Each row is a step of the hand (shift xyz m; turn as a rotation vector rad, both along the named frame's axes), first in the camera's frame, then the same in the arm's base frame.
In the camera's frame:
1: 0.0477 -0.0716 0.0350 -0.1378 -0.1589 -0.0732
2: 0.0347 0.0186 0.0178 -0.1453 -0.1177 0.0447
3: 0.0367 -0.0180 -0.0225 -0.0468 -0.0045 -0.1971
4: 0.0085 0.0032 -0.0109 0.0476 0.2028 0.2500
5: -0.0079 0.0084 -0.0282 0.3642 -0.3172 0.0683
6: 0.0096 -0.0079 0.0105 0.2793 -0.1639 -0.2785
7: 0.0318 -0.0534 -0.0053 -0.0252 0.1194 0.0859
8: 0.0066 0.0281 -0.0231 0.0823 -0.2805 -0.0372
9: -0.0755 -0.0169 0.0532 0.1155 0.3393 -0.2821
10: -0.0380 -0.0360 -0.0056 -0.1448 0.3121 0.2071
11: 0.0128 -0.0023 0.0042 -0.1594 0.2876 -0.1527
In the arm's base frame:
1: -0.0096 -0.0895 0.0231 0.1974 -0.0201 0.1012
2: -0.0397 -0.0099 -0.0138 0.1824 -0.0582 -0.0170
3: -0.0236 -0.0128 0.0381 0.0475 0.1313 0.1469
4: -0.0088 0.0057 0.0096 -0.1415 -0.0211 -0.2923
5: 0.0037 0.0257 0.0160 -0.1761 -0.4001 0.2165
6: -0.0050 -0.0154 -0.0015 -0.1653 -0.0527 0.3903
7: -0.0032 -0.0466 0.0413 -0.0350 0.0434 -0.1384
8: -0.0184 0.0315 0.0058 0.0584 -0.2086 0.1998
9: 0.0736 -0.0164 -0.0559 -0.2544 0.3692 0.0836
10: 0.0505 -0.0086 0.0121 -0.0213 0.1526 -0.3709
11: -0.0103 -0.0088 0.0016 0.0103 0.3548 -0.0736

